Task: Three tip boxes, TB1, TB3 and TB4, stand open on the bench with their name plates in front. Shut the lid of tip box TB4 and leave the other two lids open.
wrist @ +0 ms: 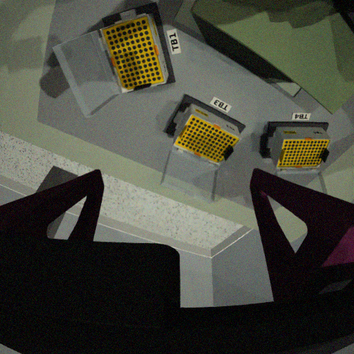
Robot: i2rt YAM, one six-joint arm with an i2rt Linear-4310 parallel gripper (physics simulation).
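Observation:
Tip box TB4 [303, 152] stands at the right, with its yellow tip rack showing and its clear lid [299, 175] swung open toward the bottom of the view; the right finger hides part of the area near it. Its name plate [301, 116] lies above it. Tip box TB3 [206, 139] stands in the middle with its clear lid [190, 174] open, and name plate [220, 104]. Tip box TB1 [133, 52] stands at the upper left with its clear lid [87, 72] open to the left, and name plate [173, 41]. My gripper [176, 177] is open and empty, apart from all the boxes.
A large green block-like object [280, 45] stands at the upper right, beyond TB3 and TB4. The boxes stand on a grey mat [65, 107]. A speckled pale strip [150, 205] runs along the bench edge below them, between and beyond my fingers.

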